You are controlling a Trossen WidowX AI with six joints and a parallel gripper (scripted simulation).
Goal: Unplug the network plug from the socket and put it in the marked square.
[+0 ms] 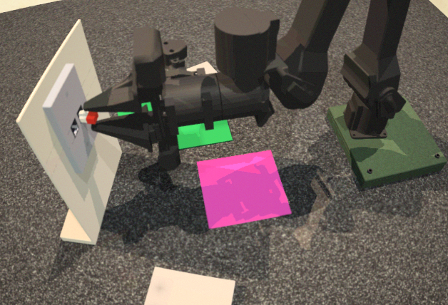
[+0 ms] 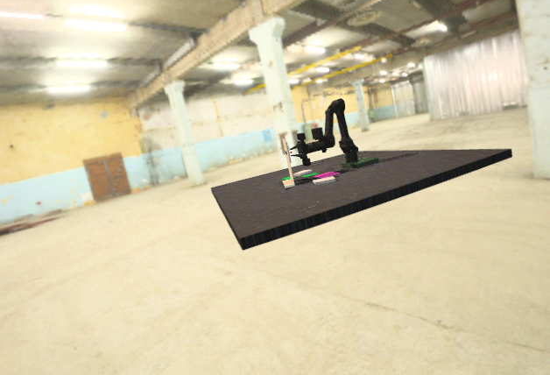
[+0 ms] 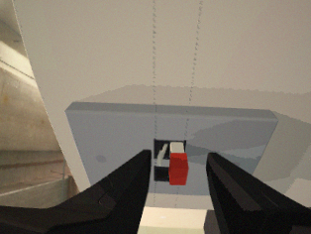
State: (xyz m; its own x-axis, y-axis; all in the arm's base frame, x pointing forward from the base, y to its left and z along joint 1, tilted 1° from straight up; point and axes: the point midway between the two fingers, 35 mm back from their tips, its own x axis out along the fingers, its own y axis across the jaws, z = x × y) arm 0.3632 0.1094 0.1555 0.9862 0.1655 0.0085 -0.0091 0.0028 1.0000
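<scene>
Right now my gripper tip is 1 cm short of the network plug. The rest, counted from my gripper tip: magenta square (19 cm behind, 1 cm to the right, 17 cm below); then socket plate (3 cm ahead, 6 cm below).
</scene>
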